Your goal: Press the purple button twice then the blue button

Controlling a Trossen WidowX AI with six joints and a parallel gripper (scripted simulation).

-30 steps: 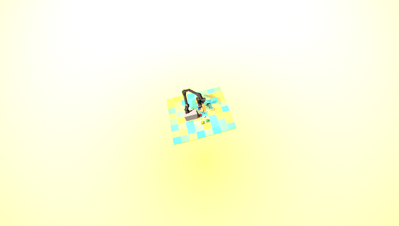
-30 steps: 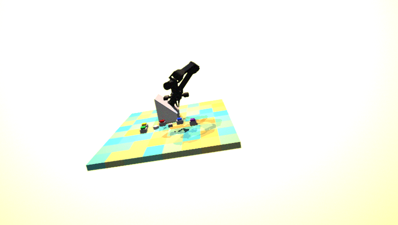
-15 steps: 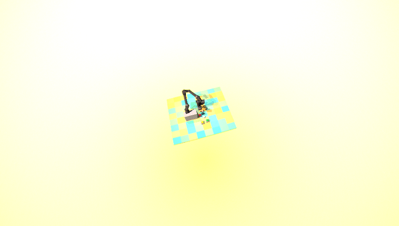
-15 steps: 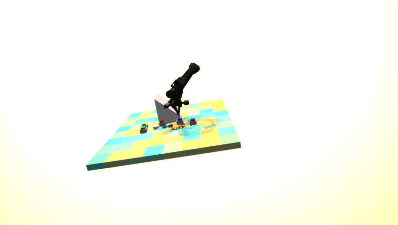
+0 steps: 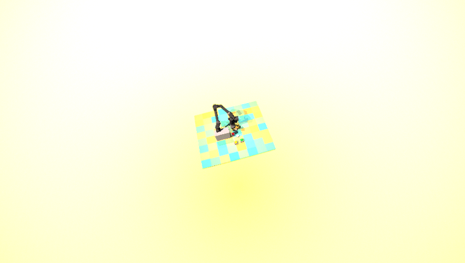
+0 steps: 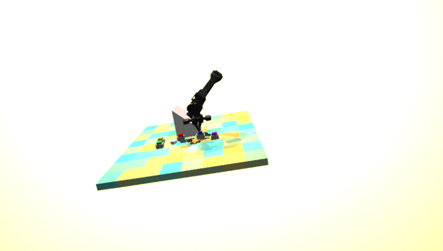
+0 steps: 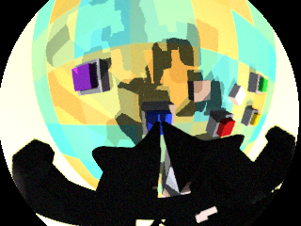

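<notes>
Right now the purple button is 100 mm to the left of my gripper tip, 70 mm ahead of it and 10 mm below it. Also, from my gripper tip: red button (130 mm to the right, 30 mm behind, 10 mm below); then blue button (10 mm below); then green button (270 mm to the right, 60 mm ahead, 10 mm below).
</notes>
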